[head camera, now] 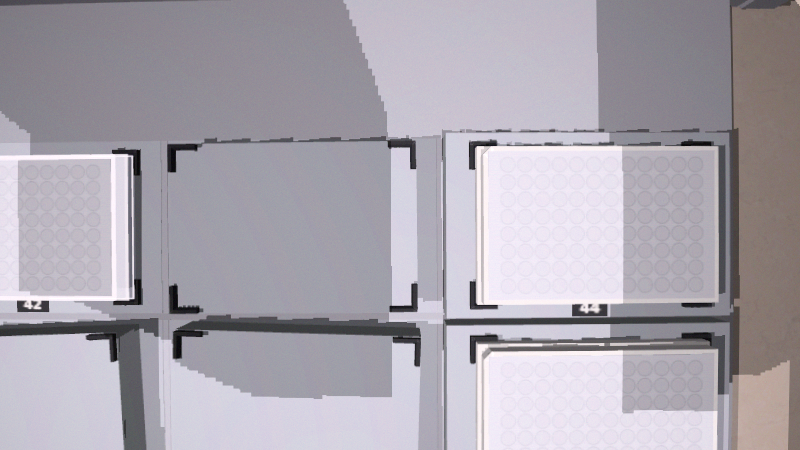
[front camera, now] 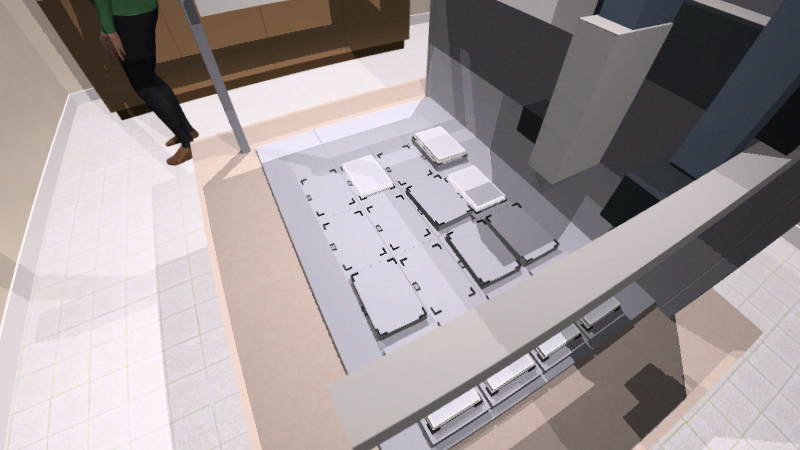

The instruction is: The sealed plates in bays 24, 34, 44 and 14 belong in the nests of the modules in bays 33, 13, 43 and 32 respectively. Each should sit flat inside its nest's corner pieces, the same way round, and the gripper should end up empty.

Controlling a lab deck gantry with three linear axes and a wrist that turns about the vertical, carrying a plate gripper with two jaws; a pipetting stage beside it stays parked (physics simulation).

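Frame: origin at the robot's base, x ahead, y left, z up, level; metres.
Where they show: robot's base at its link origin: [front camera: 302, 181].
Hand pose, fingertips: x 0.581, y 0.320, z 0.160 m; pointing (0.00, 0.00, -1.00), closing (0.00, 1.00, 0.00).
Each offset is from my fingertips to the top centre of the thing. "pt": to the spot under its first point.
In the front view, four sealed white plates sit in a row at the near edge: bay 14 {pt dz -0.131, dx +0.031, dy -0.279 m} [front camera: 454, 409], bay 24 {pt dz -0.131, dx +0.031, dy -0.173 m} [front camera: 510, 373], bay 34 {pt dz -0.131, dx +0.032, dy -0.068 m} [front camera: 559, 342] [head camera: 559, 402] and bay 44 {pt dz -0.131, dx +0.032, dy +0.037 m} [front camera: 601, 313] [head camera: 559, 223]. The last two also show in the head view, inside their corner pieces. The modules in bay 13 {pt dz -0.141, dx -0.176, dy -0.284 m} [front camera: 387, 302], bay 33 {dz -0.138, dx -0.188, dy -0.061 m} [front camera: 478, 251] [head camera: 279, 422], bay 43 {dz -0.138, dx -0.189, dy +0.043 m} [front camera: 525, 235] [head camera: 279, 223] and bay 32 {pt dz -0.141, dx -0.345, dy -0.066 m} [front camera: 439, 201] [head camera: 50, 391] have bare grey nests with black corners. The gripper's jaws show in neither view; the front beam and gantry parts hide much of the right side.
Other white plates stand in bay 42 {pt dz -0.145, dx -0.344, dy +0.036 m} [front camera: 475, 188] [head camera: 58, 223], bay 41 {pt dz -0.126, dx -0.505, dy +0.038 m} [front camera: 440, 145] and bay 21 {pt dz -0.145, dx -0.508, dy -0.172 m} [front camera: 367, 175]. A large grey pillar [front camera: 595, 100] hangs at the deck's right side. A pale beam [front camera: 531, 302] crosses the front view. A person [front camera: 142, 55] stands behind the deck.
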